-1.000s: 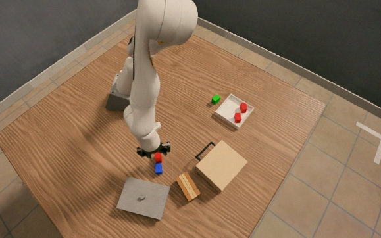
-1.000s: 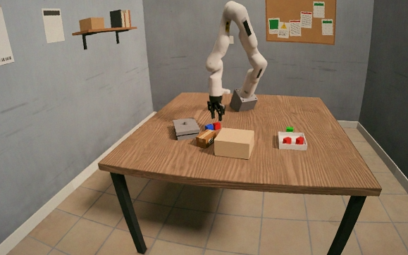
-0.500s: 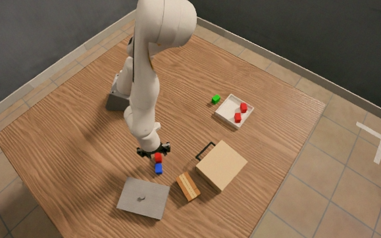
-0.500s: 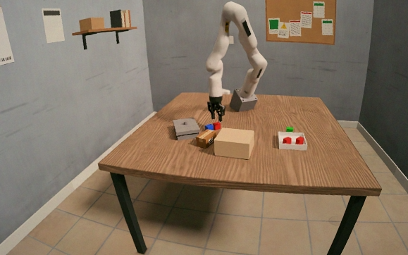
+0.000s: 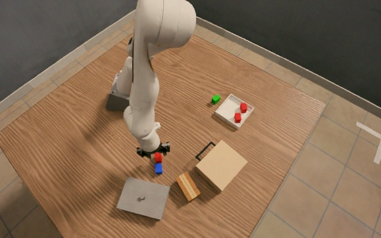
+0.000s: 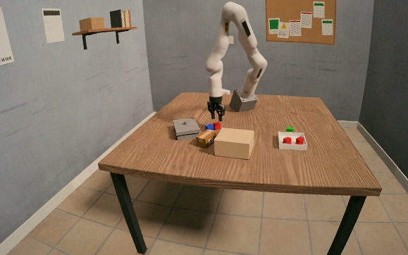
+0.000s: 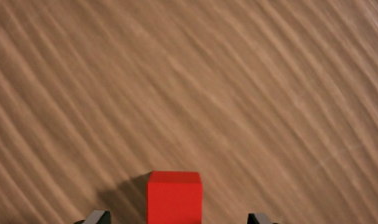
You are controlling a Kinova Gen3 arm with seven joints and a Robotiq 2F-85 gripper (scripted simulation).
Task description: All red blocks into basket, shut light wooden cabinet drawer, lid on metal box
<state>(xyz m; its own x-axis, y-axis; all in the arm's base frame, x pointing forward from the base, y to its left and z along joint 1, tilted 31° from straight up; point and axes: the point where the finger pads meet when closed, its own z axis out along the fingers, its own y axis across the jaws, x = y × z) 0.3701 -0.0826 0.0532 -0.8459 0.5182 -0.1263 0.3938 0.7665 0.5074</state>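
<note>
My hand is 50 mm above the blue block, 40 mm short of it and 30 mm to the left of it. From my hand the other things lie so: grey lid 140 mm to the right, 120 mm ahead, 20 mm below; then grey metal box 140 mm to the right, 120 mm ahead, 40 mm below; then brown cardboard box 190 mm ahead, 30 mm to the left, 30 mm below.
</note>
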